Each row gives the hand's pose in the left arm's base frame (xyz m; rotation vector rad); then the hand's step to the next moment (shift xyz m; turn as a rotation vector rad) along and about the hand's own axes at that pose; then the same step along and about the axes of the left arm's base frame.
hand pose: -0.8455 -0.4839 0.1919 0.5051 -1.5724 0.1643
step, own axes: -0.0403 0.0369 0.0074 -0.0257 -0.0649 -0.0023
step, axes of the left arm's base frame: -0.0224 0.0385 -0.0325 0.0286 -0.0512 -0.0380
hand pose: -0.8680 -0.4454 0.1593 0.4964 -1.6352 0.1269
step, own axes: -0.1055 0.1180 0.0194 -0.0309 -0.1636 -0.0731
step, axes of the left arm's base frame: -0.0589 0.1244 -0.0806 0.1323 -0.1125 -0.0537
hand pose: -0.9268 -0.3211 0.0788 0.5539 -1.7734 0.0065
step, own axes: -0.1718 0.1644 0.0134 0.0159 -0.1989 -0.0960
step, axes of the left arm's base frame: -0.0438 0.2039 -0.1150 0.1584 -0.1541 -0.0143
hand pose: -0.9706 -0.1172 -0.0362 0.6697 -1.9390 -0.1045
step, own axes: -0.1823 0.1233 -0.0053 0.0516 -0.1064 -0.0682
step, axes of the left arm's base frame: 0.0109 0.1952 -0.1012 0.0859 -0.1001 0.0351
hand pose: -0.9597 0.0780 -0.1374 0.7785 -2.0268 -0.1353
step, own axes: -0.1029 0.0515 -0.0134 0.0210 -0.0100 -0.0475
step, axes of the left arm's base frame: 0.0243 0.1026 -0.0479 0.0351 -0.0103 0.0382
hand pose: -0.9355 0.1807 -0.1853 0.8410 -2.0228 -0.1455
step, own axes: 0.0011 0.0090 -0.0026 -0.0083 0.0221 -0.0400
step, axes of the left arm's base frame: -0.0029 0.0067 0.0059 0.0233 0.0305 0.0263
